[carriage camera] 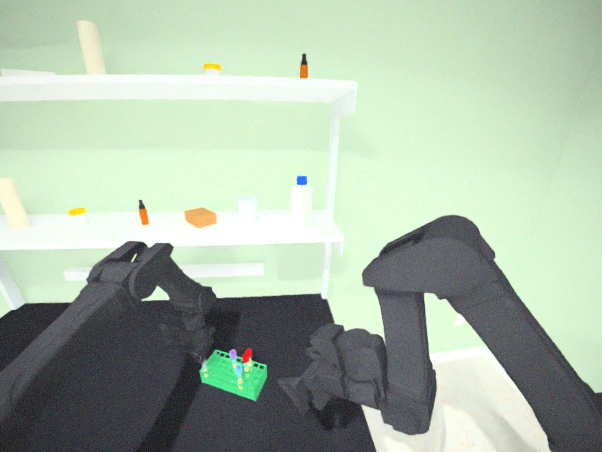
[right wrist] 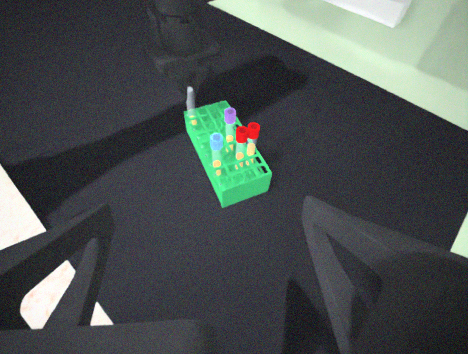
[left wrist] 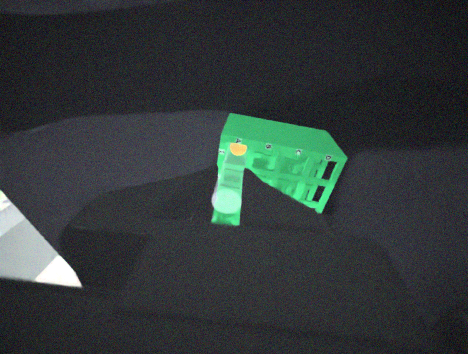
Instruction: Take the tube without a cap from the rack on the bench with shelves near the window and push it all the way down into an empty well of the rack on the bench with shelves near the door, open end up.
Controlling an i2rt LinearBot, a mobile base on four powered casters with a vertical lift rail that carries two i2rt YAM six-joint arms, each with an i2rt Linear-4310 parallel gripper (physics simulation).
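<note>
The green rack [carriage camera: 227, 389] [left wrist: 280, 130] [right wrist: 245, 190] stands on the black bench top. The clear tube without a cap [carriage camera: 204, 369] [left wrist: 232, 172] [right wrist: 190, 100] stands roughly upright, open end up, its lower part in the corner well by label A. Its orange bottom shows through the rack. How deep it sits is unclear. My left gripper [carriage camera: 202, 356] [right wrist: 189, 97] is shut on this tube above the rack's corner; in the left wrist view its dark fingers flank the tube. My right gripper [carriage camera: 306, 404] [right wrist: 210, 209] is open and empty, beside the rack's other end.
Tubes with a purple cap [carriage camera: 233, 354] [right wrist: 230, 116], a blue cap [carriage camera: 239, 369] [right wrist: 216, 141] and two red caps [carriage camera: 248, 352] [right wrist: 253, 130] stand in the rack. Behind, the lower shelf [carriage camera: 170, 237] holds a white bottle [carriage camera: 301, 205], a beaker [carriage camera: 247, 210] and an orange-brown block [carriage camera: 200, 217].
</note>
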